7 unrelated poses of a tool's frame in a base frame.
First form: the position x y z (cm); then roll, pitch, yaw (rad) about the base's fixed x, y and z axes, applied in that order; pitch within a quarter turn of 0, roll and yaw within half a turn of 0.
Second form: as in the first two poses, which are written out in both.
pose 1, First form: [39.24, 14.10, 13.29, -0.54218, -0.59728, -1.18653]
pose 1, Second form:
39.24, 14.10, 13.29
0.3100, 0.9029, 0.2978
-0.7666, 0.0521, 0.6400
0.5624, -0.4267, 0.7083

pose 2, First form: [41.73, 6.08, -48.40, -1.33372, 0.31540, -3.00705]
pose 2, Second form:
41.73, 6.08, -48.40
-0.9421, 0.3303, 0.0582
-0.1275, -0.1923, -0.9730
-0.3102, -0.9241, 0.2233

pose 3, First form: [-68.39, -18.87, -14.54, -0.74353, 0.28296, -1.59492]
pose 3, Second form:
-68.39, -18.87, -14.54
-0.0232, 0.7404, 0.6717
-0.9600, 0.1712, -0.2218
-0.2792, -0.6500, 0.7068

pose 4, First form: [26.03, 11.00, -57.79, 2.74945, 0.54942, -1.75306]
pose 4, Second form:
26.03, 11.00, -57.79
-0.1546, -0.9450, -0.2884
-0.8387, -0.0288, 0.5438
-0.5222, 0.3259, -0.7881

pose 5, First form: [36.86, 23.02, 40.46, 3.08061, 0.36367, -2.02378]
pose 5, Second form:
36.86, 23.02, 40.46
-0.4090, -0.9070, 0.1006
-0.8403, 0.4173, 0.3459
-0.3557, 0.0570, -0.9329

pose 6, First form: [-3.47, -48.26, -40.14, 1.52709, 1.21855, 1.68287]
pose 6, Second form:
-3.47, -48.26, -40.14
-0.0386, -0.1483, 0.9882
0.3428, 0.9269, 0.1525
-0.9386, 0.3447, 0.0151

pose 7, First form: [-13.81, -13.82, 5.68, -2.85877, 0.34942, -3.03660]
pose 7, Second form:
-13.81, -13.82, 5.68
-0.9344, -0.0056, 0.3562
-0.0985, 0.9650, -0.2431
-0.3424, -0.2622, -0.9022

